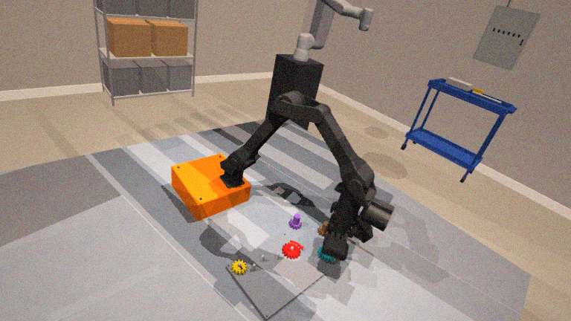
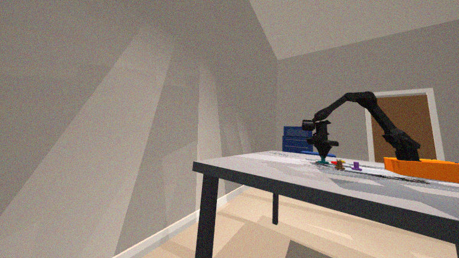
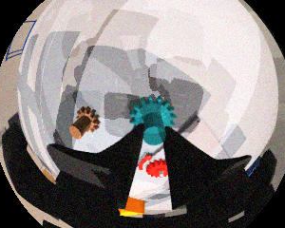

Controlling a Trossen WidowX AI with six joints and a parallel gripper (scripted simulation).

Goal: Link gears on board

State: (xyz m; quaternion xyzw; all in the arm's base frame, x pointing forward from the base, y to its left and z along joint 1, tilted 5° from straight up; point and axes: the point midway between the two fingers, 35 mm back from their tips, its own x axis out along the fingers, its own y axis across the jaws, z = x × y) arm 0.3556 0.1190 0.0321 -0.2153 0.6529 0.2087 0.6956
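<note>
The red gear is 90 mm to the right of my gripper tip, 60 mm behind it and 20 mm below it. The rest, counted from my gripper tip: teal gear 10 mm below; then red arrow 80 mm behind, 50 mm to the right, 30 mm below; then brown gear 70 mm behind, 60 mm to the left, 20 mm below.
</note>
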